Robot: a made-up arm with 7 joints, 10 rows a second.
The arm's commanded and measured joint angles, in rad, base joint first. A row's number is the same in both.
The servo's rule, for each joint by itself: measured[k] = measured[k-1] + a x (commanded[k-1-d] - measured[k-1]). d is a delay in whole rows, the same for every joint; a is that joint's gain. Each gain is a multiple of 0.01, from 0.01 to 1. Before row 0 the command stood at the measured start. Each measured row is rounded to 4 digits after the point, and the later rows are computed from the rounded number. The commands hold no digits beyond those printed.
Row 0, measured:
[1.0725 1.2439 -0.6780 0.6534 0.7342 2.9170 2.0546]
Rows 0 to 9, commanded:
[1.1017 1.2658 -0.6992 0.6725 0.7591 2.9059 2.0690]
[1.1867 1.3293 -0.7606 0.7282 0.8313 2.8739 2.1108]
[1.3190 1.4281 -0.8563 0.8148 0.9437 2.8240 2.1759]
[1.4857 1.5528 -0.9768 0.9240 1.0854 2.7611 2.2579]
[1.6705 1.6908 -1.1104 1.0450 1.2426 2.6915 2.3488]
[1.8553 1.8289 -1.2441 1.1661 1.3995 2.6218 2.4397]
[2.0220 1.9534 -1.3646 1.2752 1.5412 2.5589 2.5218]
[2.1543 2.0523 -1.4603 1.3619 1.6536 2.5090 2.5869]
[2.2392 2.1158 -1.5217 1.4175 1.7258 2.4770 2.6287]
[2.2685 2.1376 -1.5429 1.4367 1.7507 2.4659 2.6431]
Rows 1 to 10, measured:
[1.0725 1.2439 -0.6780 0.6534 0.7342 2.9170 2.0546]
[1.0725 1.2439 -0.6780 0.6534 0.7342 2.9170 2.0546]
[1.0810 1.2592 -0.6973 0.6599 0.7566 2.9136 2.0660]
[1.1117 1.3083 -0.7549 0.6831 0.8238 2.9013 2.1014]
[1.1718 1.3922 -0.8472 0.7279 0.9317 2.8773 2.1603]
[1.2628 1.5046 -0.9651 0.7946 1.0700 2.8413 2.2374]
[1.3810 1.6349 -1.0973 0.8797 1.2253 2.7949 2.3254]
[1.5185 1.7707 -1.2309 0.9771 1.3821 2.7412 2.4157]
[1.6645 1.8986 -1.3526 1.0785 1.5253 2.6847 2.4995]
[1.8065 2.0062 -1.4506 1.1749 1.6408 2.6302 2.5685]
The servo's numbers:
d 2
a 0.29 0.70 0.91 0.34 0.90 0.31 0.79

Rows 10 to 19, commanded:
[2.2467 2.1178 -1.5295 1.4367 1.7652 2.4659 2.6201]
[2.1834 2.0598 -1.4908 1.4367 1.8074 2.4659 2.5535]
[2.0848 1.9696 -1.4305 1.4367 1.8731 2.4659 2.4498]
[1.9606 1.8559 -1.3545 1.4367 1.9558 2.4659 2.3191]
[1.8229 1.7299 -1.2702 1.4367 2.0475 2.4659 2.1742]
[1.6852 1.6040 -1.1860 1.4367 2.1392 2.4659 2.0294]
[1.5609 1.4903 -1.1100 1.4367 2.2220 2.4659 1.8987]
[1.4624 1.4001 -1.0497 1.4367 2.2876 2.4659 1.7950]
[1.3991 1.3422 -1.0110 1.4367 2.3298 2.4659 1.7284]
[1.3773 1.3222 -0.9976 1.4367 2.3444 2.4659 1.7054]
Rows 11 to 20, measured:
[1.9320 2.0829 -1.5153 1.2574 1.7173 2.5827 2.6161]
[2.0296 2.1212 -1.5404 1.3184 1.7474 2.5465 2.6374]
[2.0926 2.1188 -1.5305 1.3586 1.7634 2.5215 2.6237]
[2.1189 2.0775 -1.4944 1.3852 1.8030 2.5043 2.5682]
[2.1090 2.0020 -1.4363 1.4027 1.8661 2.4924 2.4747]
[2.0660 1.8997 -1.3619 1.4143 1.9468 2.4842 2.3518]
[1.9955 1.7808 -1.2785 1.4219 2.0374 2.4785 2.2115]
[1.9055 1.6570 -1.1943 1.4269 2.1290 2.4746 2.0676]
[1.8056 1.5403 -1.1176 1.4302 2.2127 2.4719 1.9342]
[1.7061 1.4422 -1.0558 1.4324 2.2801 2.4700 1.8242]

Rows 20 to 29, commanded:
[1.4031 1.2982 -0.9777 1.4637 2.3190 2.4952 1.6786]
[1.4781 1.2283 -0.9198 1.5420 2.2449 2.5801 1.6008]
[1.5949 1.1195 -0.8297 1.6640 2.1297 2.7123 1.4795]
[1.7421 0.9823 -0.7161 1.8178 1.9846 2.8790 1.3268]
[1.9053 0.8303 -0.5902 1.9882 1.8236 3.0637 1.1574]
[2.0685 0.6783 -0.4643 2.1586 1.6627 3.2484 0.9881]
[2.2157 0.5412 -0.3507 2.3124 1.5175 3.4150 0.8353]
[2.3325 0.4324 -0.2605 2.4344 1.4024 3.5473 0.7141]
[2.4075 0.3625 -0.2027 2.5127 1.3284 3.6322 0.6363]
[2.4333 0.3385 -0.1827 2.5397 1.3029 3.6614 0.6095]
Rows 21 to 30, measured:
[1.6171 1.3722 -1.0150 1.4339 2.3248 2.4687 1.7485]
[1.5476 1.3372 -0.9992 1.4349 2.3424 2.4678 1.7145]
[1.5057 1.3099 -0.9796 1.4447 2.3213 2.4763 1.6861]
[1.4977 1.2528 -0.9252 1.4778 2.2525 2.5085 1.6187]
[1.5259 1.1595 -0.8383 1.5411 2.1420 2.5717 1.5087]
[1.5886 1.0355 -0.7271 1.6352 2.0003 2.6670 1.3650]
[1.6804 0.8919 -0.6025 1.7552 1.8413 2.7900 1.2010]
[1.7929 0.7424 -0.4767 1.8924 1.6806 2.9321 1.0328]
[1.9155 0.6016 -0.3620 2.0352 1.5338 3.0818 0.8768]
[2.0364 0.4832 -0.2696 2.1709 1.4155 3.2261 0.7483]

